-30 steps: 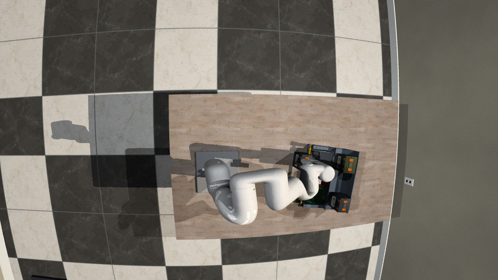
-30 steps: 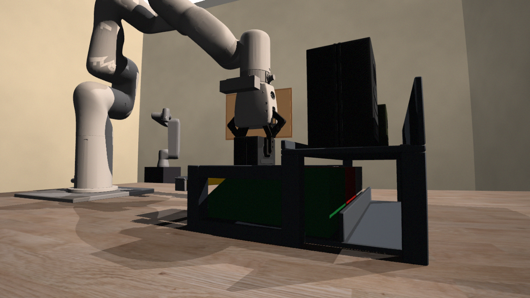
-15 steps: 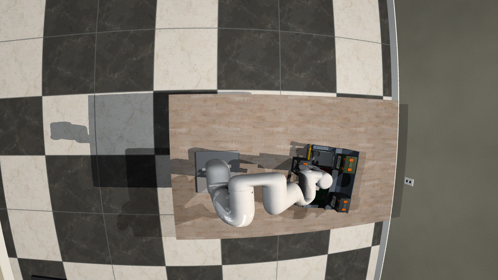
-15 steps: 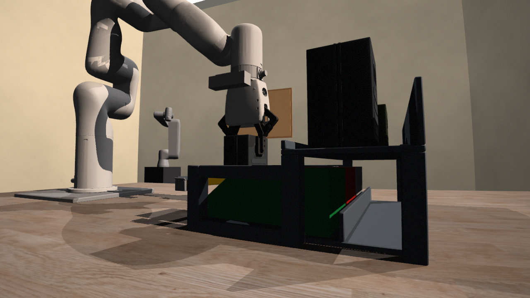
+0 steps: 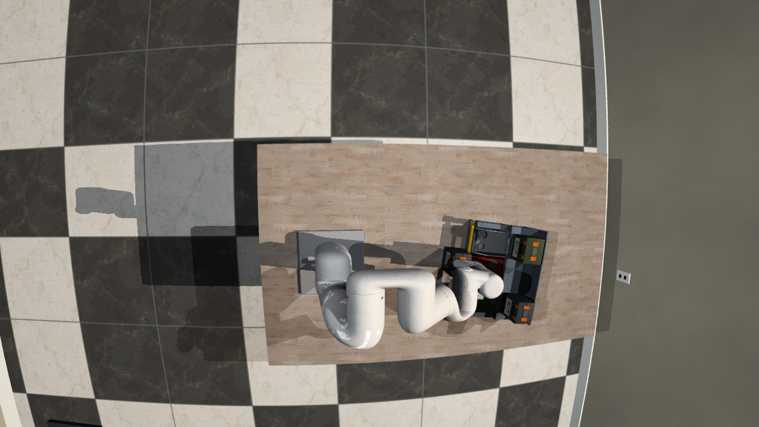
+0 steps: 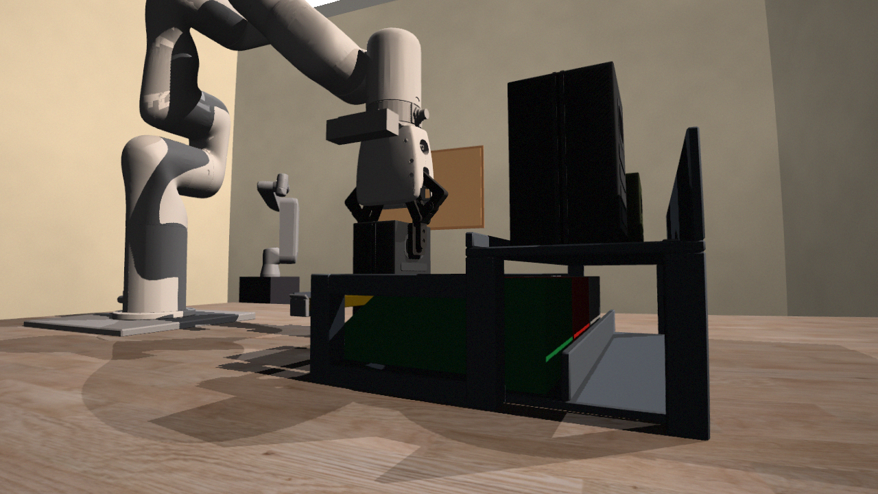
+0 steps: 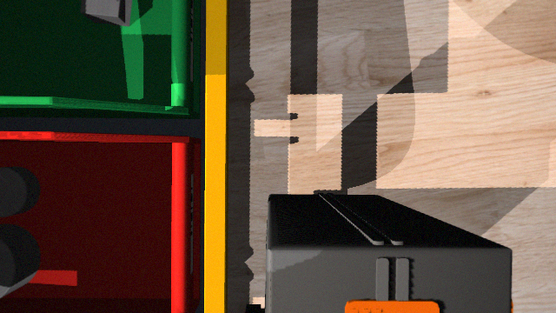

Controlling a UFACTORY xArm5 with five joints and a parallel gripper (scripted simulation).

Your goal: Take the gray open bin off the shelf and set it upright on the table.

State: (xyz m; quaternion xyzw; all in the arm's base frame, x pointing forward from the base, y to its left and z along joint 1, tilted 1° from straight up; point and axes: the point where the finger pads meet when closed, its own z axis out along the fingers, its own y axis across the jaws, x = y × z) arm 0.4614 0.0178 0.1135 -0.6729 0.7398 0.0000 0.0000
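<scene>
The yellow bar is 6 cm below my hand, 5 cm ahead of it and 3 cm to the right of it. From my hand the other things lie so: gray open bin 17 cm ahead, 8 cm below, 7 cm to the left; red bin 16 cm ahead, 8 cm below, 4 cm to the right; dark box 4 cm below.
</scene>
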